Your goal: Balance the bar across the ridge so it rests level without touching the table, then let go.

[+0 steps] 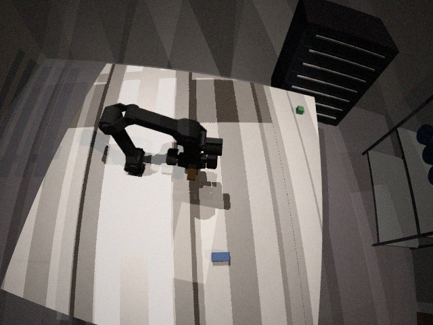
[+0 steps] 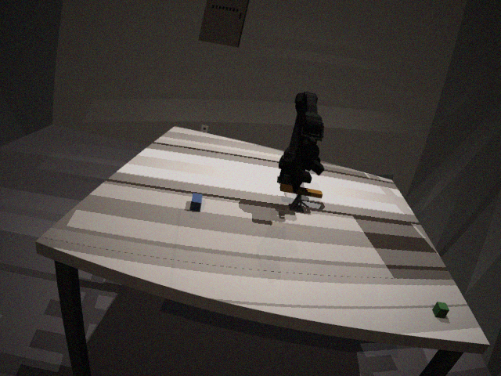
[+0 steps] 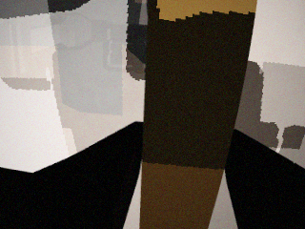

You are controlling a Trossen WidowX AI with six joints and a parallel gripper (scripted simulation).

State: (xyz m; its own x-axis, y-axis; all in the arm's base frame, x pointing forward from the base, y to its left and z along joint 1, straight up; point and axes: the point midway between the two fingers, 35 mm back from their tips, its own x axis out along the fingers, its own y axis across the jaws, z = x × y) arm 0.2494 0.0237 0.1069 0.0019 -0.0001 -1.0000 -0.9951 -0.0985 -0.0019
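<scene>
Right now my gripper tip is 3 cm to the right of the bar. From my gripper tip the other things lie so: blue block (17 cm ahead, 32 cm to the right, 6 cm below); green cube (49 cm ahead, 48 cm to the left, 6 cm below).
</scene>
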